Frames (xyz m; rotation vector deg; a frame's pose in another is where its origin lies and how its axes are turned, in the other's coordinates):
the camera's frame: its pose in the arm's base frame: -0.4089 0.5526 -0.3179 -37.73 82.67 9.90
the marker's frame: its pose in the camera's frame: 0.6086 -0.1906 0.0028 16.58 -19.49 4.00
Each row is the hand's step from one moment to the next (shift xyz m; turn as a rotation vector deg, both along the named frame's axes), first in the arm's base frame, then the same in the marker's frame.
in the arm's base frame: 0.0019 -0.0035 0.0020 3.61 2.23 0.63
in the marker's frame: -0.0008 -0.0042 0.0013 0.80 1.06 4.08
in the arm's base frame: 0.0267 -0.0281 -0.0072 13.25 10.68 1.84
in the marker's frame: 0.0197 -0.0321 0.0117 3.20 6.36 15.57
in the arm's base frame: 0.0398 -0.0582 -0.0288 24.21 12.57 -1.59
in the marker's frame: 0.0468 -0.0598 0.0054 10.80 6.00 24.37
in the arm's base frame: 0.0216 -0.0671 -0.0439 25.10 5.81 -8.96
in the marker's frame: 0.0534 -0.0607 -0.0190 18.30 0.78 20.21
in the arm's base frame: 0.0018 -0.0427 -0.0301 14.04 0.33 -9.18
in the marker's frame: 0.0309 -0.0351 -0.0233 14.20 -1.53 8.80
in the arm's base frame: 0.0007 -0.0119 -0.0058 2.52 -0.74 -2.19
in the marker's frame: 0.0064 -0.0103 -0.0053 3.09 -0.93 1.12
